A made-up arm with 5 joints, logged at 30 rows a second.
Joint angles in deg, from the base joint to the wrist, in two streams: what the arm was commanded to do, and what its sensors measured. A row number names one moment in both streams.
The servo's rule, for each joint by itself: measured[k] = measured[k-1] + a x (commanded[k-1-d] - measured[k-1]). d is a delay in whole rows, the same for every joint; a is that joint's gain. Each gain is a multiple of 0.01, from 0.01 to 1. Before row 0 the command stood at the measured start. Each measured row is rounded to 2 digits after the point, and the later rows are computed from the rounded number. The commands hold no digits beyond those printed.
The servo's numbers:
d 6
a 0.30 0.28 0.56 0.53 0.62
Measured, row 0: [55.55, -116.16, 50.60, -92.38, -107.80]
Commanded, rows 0 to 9: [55.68, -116.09, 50.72, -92.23, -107.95]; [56.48, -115.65, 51.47, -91.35, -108.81]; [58.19, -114.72, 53.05, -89.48, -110.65]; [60.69, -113.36, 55.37, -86.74, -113.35]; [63.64, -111.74, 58.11, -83.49, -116.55]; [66.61, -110.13, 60.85, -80.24, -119.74]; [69.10, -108.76, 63.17, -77.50, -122.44]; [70.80, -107.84, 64.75, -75.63, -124.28]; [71.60, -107.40, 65.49, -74.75, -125.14]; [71.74, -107.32, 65.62, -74.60, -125.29]
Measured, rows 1 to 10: [55.55, -116.16, 50.60, -92.38, -107.80]; [55.55, -116.16, 50.60, -92.38, -107.80]; [55.55, -116.16, 50.60, -92.38, -107.80]; [55.55, -116.16, 50.60, -92.38, -107.80]; [55.55, -116.16, 50.60, -92.38, -107.80]; [55.55, -116.16, 50.60, -92.38, -107.80]; [55.59, -116.14, 50.67, -92.30, -107.89]; [55.86, -116.00, 51.12, -91.80, -108.46]; [56.56, -115.64, 52.20, -90.57, -109.82]; [57.80, -115.00, 53.98, -88.54, -112.01]
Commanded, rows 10 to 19: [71.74, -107.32, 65.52, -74.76, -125.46]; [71.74, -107.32, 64.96, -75.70, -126.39]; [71.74, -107.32, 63.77, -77.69, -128.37]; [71.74, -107.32, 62.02, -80.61, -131.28]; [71.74, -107.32, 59.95, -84.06, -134.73]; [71.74, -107.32, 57.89, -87.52, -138.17]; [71.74, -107.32, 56.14, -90.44, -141.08]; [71.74, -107.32, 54.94, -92.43, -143.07]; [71.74, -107.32, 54.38, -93.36, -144.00]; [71.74, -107.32, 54.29, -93.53, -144.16]
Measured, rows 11 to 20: [59.55, -114.09, 56.29, -85.86, -114.82]; [61.67, -112.98, 58.84, -82.88, -117.87]; [63.90, -111.80, 61.26, -80.03, -120.70]; [65.97, -110.69, 63.21, -77.70, -122.92]; [67.66, -109.77, 64.49, -76.14, -124.30]; [68.88, -109.08, 65.12, -75.32, -124.91]; [69.74, -108.59, 65.34, -75.02, -125.25]; [70.34, -108.23, 65.13, -75.38, -125.96]; [70.76, -107.98, 64.37, -76.60, -127.45]; [71.05, -107.80, 63.05, -78.73, -129.82]
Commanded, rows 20 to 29: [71.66, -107.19, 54.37, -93.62, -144.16]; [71.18, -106.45, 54.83, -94.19, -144.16]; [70.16, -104.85, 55.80, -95.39, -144.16]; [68.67, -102.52, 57.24, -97.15, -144.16]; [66.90, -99.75, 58.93, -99.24, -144.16]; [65.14, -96.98, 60.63, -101.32, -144.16]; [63.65, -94.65, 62.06, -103.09, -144.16]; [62.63, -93.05, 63.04, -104.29, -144.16]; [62.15, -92.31, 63.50, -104.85, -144.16]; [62.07, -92.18, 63.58, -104.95, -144.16]
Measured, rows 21 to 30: [71.26, -107.67, 61.31, -81.55, -132.86]; [71.40, -107.57, 59.39, -84.71, -136.15]; [71.50, -107.50, 57.57, -87.75, -139.21]; [71.57, -107.45, 56.10, -90.23, -141.60]; [71.62, -107.41, 55.14, -91.89, -143.09]; [71.66, -107.38, 54.66, -92.76, -143.75]; [71.66, -107.33, 54.50, -93.22, -144.00]; [71.52, -107.08, 54.68, -93.73, -144.10]; [71.11, -106.46, 55.31, -94.61, -144.14]; [70.38, -105.36, 56.39, -95.96, -144.15]
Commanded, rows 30 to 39: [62.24, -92.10, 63.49, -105.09, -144.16]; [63.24, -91.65, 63.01, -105.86, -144.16]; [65.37, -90.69, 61.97, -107.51, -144.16]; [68.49, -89.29, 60.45, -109.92, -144.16]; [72.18, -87.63, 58.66, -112.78, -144.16]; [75.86, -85.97, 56.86, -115.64, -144.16]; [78.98, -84.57, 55.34, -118.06, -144.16]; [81.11, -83.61, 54.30, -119.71, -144.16]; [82.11, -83.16, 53.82, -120.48, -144.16]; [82.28, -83.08, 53.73, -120.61, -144.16]
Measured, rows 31 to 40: [69.34, -103.79, 57.81, -97.70, -144.16]; [68.08, -101.88, 59.39, -99.62, -144.16]; [66.75, -99.86, 60.89, -101.46, -144.16]; [65.51, -97.95, 62.09, -102.96, -144.16]; [64.50, -96.37, 62.88, -103.96, -144.16]; [63.77, -95.20, 63.27, -104.48, -144.16]; [63.31, -94.33, 63.39, -104.80, -144.16]; [63.29, -93.58, 63.18, -105.36, -144.16]; [63.91, -92.77, 62.50, -106.50, -144.16]; [65.28, -91.80, 61.35, -108.31, -144.16]
